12 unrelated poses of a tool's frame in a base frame.
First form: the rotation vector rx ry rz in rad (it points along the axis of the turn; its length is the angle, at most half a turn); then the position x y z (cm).
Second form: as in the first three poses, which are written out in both.
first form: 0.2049, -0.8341, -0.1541, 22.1, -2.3, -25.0
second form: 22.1, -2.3, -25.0, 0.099, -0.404, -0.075, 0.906
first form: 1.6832, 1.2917, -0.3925, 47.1, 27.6, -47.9
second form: 47.1, 27.6, -47.9, 0.688, 0.528, -0.160, 0.472
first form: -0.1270, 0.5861, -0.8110, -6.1, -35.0, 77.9
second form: -6.1, -35.0, 77.9, -0.061, 0.281, -0.389, 0.876
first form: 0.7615, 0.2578, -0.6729, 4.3, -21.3, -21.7
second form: 4.3, -21.3, -21.7, 0.364, 0.123, -0.321, 0.866
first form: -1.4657, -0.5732, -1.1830, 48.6, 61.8, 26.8
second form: 48.6, 61.8, 26.8, -0.620, -0.243, -0.500, 0.553
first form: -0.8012, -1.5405, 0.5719, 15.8, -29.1, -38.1
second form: 15.8, -29.1, -38.1, -0.347, -0.667, 0.248, 0.611
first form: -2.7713, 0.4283, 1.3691, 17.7, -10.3, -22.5
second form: 17.7, -10.3, -22.5, -0.888, 0.137, 0.439, 0.011
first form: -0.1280, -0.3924, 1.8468, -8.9, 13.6, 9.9
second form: -8.9, 13.6, 9.9, -0.055, -0.168, 0.792, 0.585
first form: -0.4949, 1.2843, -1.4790, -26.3, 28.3, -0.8
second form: -26.3, 28.3, -0.8, -0.207, 0.538, -0.620, 0.532
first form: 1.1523, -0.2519, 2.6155, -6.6, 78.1, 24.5
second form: -6.6, 78.1, 24.5, 0.398, -0.087, 0.903, 0.136
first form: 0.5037, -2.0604, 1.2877, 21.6, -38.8, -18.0
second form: 21.6, -38.8, -18.0, 0.192, -0.786, 0.491, 0.324
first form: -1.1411, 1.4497, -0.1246, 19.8, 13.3, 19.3
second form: 19.8, 13.3, 19.3, -0.493, 0.626, -0.054, 0.602
